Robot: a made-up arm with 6 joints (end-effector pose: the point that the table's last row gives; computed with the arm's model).
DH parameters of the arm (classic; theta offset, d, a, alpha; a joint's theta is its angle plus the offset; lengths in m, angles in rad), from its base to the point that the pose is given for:
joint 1: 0 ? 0 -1.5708
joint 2: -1.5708 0 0.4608 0
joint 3: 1.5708 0.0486 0 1.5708
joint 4: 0 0.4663 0 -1.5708
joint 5: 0 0 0 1.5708
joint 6: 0 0.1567 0 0
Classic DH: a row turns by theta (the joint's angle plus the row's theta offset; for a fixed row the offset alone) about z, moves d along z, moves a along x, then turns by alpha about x.
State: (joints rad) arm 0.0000 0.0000 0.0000 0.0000 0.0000 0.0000
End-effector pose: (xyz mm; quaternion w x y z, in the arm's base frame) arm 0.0 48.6 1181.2 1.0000 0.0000 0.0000 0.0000
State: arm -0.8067 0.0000 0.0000 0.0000 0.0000 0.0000
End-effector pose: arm 35.1 33.6 1181.2 0.9198 0.0000 0.0000 -0.3925
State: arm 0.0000 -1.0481 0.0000 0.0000 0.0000 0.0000
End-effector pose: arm -939.1 48.6 638.5 0.8658 0.0000 -0.5004 0.0000
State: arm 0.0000 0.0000 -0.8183 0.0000 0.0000 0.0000
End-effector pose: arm -454.8 48.6 984.0 0.9175 0.0000 -0.3978 0.0000
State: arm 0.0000 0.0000 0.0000 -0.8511 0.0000 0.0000
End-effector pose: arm 0.0 48.6 1181.2 0.9108 0.0000 0.0000 -0.4128
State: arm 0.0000 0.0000 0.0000 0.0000 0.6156 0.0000
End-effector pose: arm 90.5 48.6 1152.4 0.9530 0.0000 0.3030 0.0000
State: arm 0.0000 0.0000 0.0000 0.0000 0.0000 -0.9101
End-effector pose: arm 0.0 48.6 1181.2 0.8982 0.0000 0.0000 -0.4395
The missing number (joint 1, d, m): 0.0974
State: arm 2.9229 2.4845 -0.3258 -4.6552 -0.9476 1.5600
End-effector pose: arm -706.9 237.5 -582.8 0.3609 -0.3184 -0.7614 -0.4343
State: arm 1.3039 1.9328 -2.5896 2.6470 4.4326 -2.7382
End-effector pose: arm 95.3 261.8 350.2 0.5846 -0.0278 0.5919 0.5542
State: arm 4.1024 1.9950 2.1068 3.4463 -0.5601 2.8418
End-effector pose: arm 127.0 53.3 -370.7 0.2495 -0.6664 -0.3020 -0.6344
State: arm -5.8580 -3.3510 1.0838 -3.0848 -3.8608 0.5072
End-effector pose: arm -113.6 -4.5 -655.9 0.2888 -0.7143 0.0271 -0.6369
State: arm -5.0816 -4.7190 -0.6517 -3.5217 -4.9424 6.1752
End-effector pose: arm 180.2 757.2 519.7 0.4296 0.2694 -0.0082 -0.8619
